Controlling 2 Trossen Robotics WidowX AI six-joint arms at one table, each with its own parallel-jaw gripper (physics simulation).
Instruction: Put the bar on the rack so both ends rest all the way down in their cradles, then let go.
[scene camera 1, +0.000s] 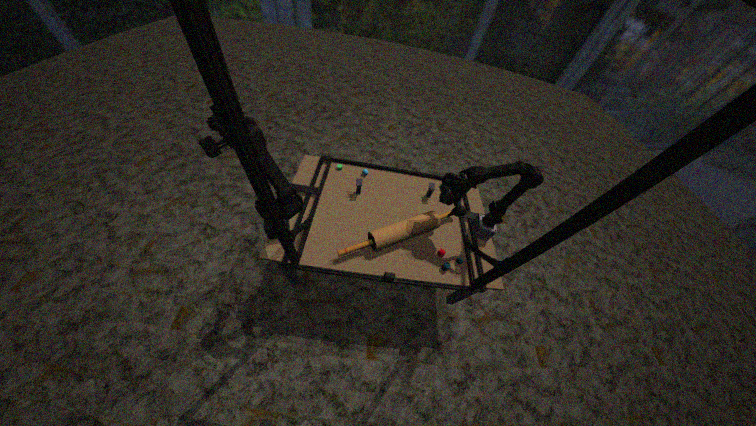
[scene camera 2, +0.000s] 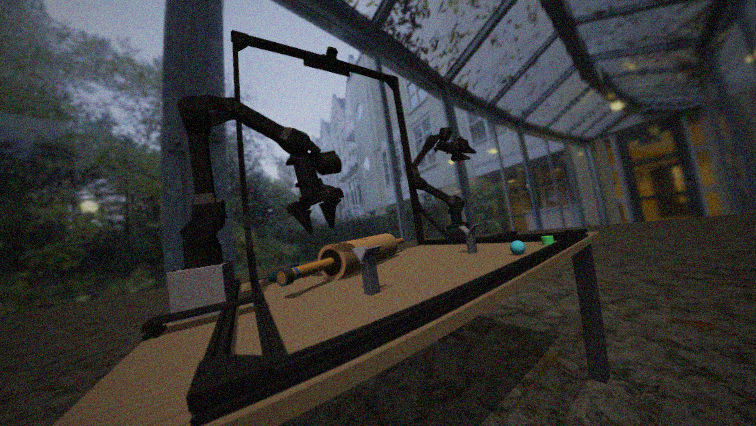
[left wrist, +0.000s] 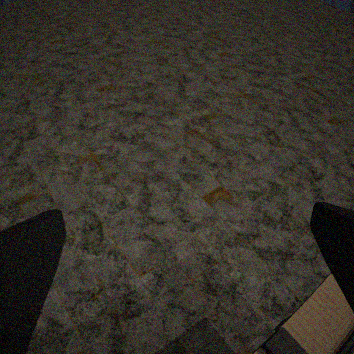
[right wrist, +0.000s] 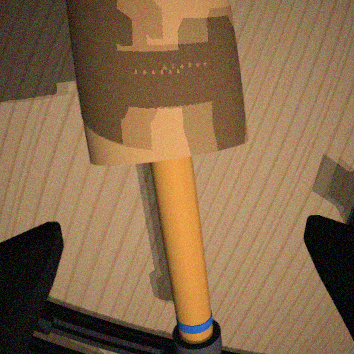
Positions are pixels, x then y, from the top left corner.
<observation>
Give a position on a wooden rolling pin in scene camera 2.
337, 260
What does the right gripper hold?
Nothing.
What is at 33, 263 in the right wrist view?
The right gripper.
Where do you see the right gripper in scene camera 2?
321, 230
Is the right gripper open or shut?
Open.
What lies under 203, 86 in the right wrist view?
A wooden rolling pin.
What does the left gripper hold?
Nothing.
</observation>
